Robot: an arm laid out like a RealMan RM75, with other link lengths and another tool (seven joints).
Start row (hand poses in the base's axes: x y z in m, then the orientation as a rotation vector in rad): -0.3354, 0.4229, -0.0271, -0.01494, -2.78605, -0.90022
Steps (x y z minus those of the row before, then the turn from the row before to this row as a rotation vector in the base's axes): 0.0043, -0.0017, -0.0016, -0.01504, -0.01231, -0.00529; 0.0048, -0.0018, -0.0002, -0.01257, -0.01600, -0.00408; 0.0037, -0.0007, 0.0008, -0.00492, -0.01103, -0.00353; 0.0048, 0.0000, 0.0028, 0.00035, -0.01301, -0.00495; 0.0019, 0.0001, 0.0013, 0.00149, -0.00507, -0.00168; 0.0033, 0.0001, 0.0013, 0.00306, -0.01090, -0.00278; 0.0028, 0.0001, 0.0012, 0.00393, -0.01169, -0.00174; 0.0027, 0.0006, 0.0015, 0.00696, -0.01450, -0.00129; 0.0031, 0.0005, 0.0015, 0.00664, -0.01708, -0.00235; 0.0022, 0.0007, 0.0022, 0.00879, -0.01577, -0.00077; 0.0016, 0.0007, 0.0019, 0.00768, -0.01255, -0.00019; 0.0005, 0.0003, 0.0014, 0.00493, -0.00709, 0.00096; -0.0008, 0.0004, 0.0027, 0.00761, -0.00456, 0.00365; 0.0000, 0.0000, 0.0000, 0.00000, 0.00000, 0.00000; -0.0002, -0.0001, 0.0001, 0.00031, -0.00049, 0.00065; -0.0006, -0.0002, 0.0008, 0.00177, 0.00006, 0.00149; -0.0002, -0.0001, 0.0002, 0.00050, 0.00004, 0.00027; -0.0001, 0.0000, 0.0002, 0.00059, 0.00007, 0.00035; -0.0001, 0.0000, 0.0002, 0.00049, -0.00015, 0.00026
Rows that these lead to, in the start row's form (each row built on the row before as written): -0.3311, 0.4212, -0.0287, -0.01920, -2.80543, -0.88356; -0.3263, 0.4194, -0.0289, -0.01981, -2.82675, -0.87082; -0.3226, 0.4187, -0.0281, -0.02074, -2.83995, -0.86738; -0.3178, 0.4187, -0.0253, -0.02217, -2.85299, -0.87219; -0.3159, 0.4188, -0.0240, -0.02221, -2.85741, -0.87595; -0.3126, 0.4189, -0.0227, -0.02113, -2.86677, -0.88369; -0.3098, 0.4190, -0.0215, -0.01810, -2.87620, -0.89272; -0.3071, 0.4196, -0.0200, -0.01286, -2.88669, -0.90682; -0.3040, 0.4201, -0.0185, -0.00797, -2.89990, -0.92140; -0.3018, 0.4208, -0.0163, -0.00117, -2.91041, -0.93858; -0.3002, 0.4215, -0.0144, 0.00495, -2.91826, -0.95325; -0.2997, 0.4218, -0.0130, 0.01002, -2.92207, -0.96228; -0.3005, 0.4222, -0.0103, 0.01795, -2.92149, -0.97415; -0.3005, 0.4222, -0.0103, 0.01795, -2.92149, -0.97415; -0.3007, 0.4221, -0.0102, 0.01915, -2.92159, -0.97465; -0.3013, 0.4219, -0.0094, 0.02138, -2.92024, -0.97701; -0.3015, 0.4218, -0.0092, 0.02178, -2.91988, -0.97769; -0.3016, 0.4218, -0.0090, 0.02228, -2.91943, -0.97848; -0.3017, 0.4218, -0.0088, 0.02276, -2.91925, -0.97920
